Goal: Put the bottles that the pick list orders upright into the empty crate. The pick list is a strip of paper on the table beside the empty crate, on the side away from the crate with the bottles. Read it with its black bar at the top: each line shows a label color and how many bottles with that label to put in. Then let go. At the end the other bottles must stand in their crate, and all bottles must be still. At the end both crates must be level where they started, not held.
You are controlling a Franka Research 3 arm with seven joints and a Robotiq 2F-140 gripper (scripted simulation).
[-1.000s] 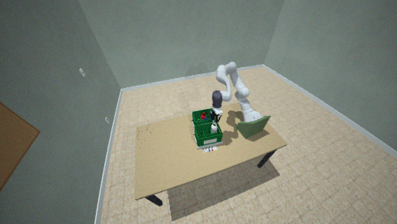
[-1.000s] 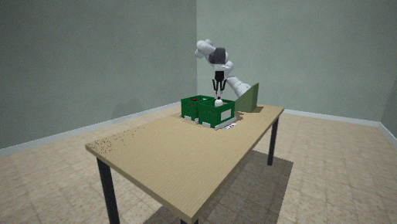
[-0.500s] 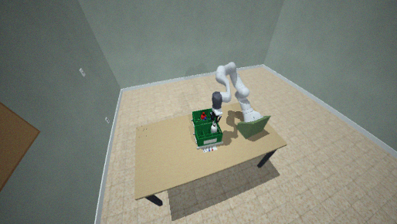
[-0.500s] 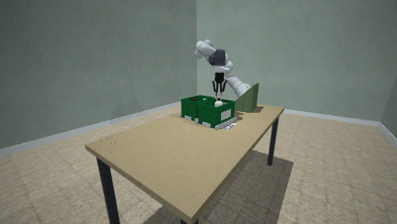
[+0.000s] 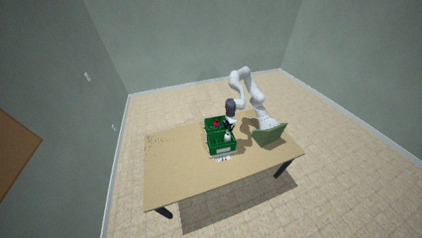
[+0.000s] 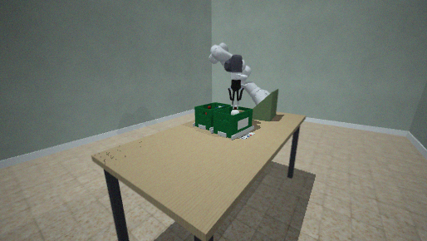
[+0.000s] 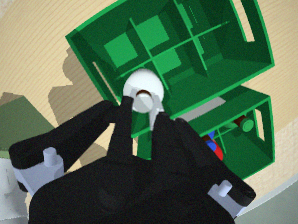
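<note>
The white-capped bottle lies 8 cm below my hand. The rest, counted from my hand: blue-capped bottle (14 cm to the right, 11 cm below, 3 cm behind); then red-labelled bottle (24 cm to the right, 11 cm below, 6 cm ahead); then green-capped bottle (15 cm to the right, 15 cm ahead, 11 cm below).
</note>
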